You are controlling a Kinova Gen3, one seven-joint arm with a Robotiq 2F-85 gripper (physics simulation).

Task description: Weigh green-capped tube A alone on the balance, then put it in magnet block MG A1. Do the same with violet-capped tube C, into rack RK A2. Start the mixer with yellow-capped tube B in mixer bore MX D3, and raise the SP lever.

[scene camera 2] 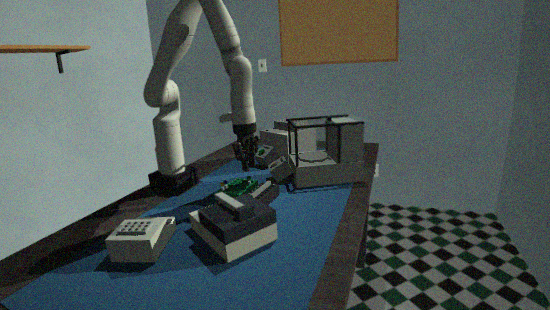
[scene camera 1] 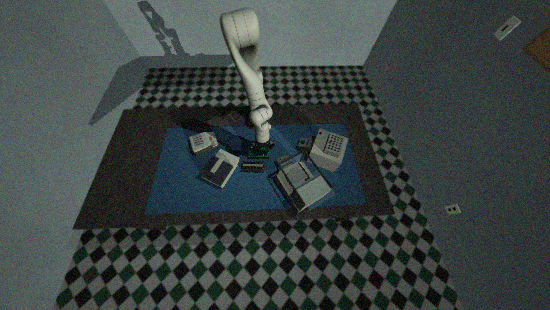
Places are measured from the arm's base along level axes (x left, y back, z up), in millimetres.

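Where they show: gripper, between the fingertips: (scene camera 2: 249,169) (scene camera 1: 263,151); arm's base, origin of its link: (scene camera 2: 173,170).
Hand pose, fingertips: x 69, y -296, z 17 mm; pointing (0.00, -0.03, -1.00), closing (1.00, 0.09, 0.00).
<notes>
Things, the pixels of their top centre, and the offset from my fingertips. "spot": a spot on its surface instead. Level surfaces: height alone.
- green rack, centre of its top: (scene camera 2: 237,185) (scene camera 1: 258,150) dx -32, dy +30, dz -49 mm
- dark block with a pale strip, centre of its top: (scene camera 2: 261,187) (scene camera 1: 253,164) dx -56, dy -76, dz -32 mm
- pale box with a grid top, centre of its top: (scene camera 2: 140,220) (scene camera 1: 202,139) dx -387, dy +69, dz -10 mm
- dark-topped pale box, centre of its top: (scene camera 2: 227,197) (scene camera 1: 217,162) dx -248, dy -98, dz +22 mm
- blue mat, height of its surface: dz -80 mm
- larger keypad box, centre of its top: (scene camera 2: 280,123) (scene camera 1: 324,139) dx +348, dy +57, dz +90 mm
- small grey box, a spot on its surface: (scene camera 2: 263,155) (scene camera 1: 299,144) spot: dx +225, dy +78, dz -24 mm
My gripper (scene camera 2: 246,166) points down and is partly open with nothing held. In the scene camera 2 view it hangs just behind the green rack (scene camera 1: 258,152) (scene camera 2: 239,187); in the scene camera 1 view the wrist hides most of it. Small tubes stand in the rack, but their cap colours and letters are too small to read. A dark block with a pale strip (scene camera 1: 253,167) (scene camera 2: 262,191), possibly the magnet block, lies beside the rack. The balance (scene camera 1: 315,191) (scene camera 2: 327,174) has a framed glass chamber and a round pan. I cannot tell which box is the mixer; the SP lever is not discernible.
A pale box with a grid top (scene camera 1: 202,143) (scene camera 2: 136,242) and a dark-topped pale box (scene camera 1: 220,169) (scene camera 2: 237,227) stand on the left of the blue mat (scene camera 1: 175,200) (scene camera 2: 175,290). A larger keypad box (scene camera 1: 327,155) and a small grey box (scene camera 1: 304,143) (scene camera 2: 263,155) stand behind the balance.
</notes>
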